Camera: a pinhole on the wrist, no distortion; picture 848 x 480 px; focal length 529.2 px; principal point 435.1 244.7 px. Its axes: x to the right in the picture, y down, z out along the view. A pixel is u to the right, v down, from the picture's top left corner.
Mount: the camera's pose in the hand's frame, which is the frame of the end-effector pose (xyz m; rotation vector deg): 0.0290 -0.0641 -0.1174 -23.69 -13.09 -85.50
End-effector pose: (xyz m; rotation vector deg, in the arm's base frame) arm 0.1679 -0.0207 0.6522 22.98 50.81 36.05
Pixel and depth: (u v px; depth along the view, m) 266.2 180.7 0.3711
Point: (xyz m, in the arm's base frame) 0.2550 0.1212 0.8559
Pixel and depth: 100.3 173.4 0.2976
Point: 0.1621 0.1482 0.8253
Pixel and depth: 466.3 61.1 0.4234
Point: 0.3486 -0.0274 0.9096
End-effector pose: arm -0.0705 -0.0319 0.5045 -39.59 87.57 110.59
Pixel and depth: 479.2 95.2 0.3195
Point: -0.0884 0.1488 0.5889
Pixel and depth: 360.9 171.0 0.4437
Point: -0.2100 0.2018 0.6698
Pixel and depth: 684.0 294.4 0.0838
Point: -0.0561 -0.0402 0.4198
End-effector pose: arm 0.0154 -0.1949 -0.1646 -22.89 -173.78 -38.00
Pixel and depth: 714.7 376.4 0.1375
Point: -0.0818 -0.2266 -0.2189
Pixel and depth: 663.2 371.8 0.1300
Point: -0.0745 -0.2226 -0.2024
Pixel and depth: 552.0 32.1 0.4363
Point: 0.1237 -0.0611 -0.4721
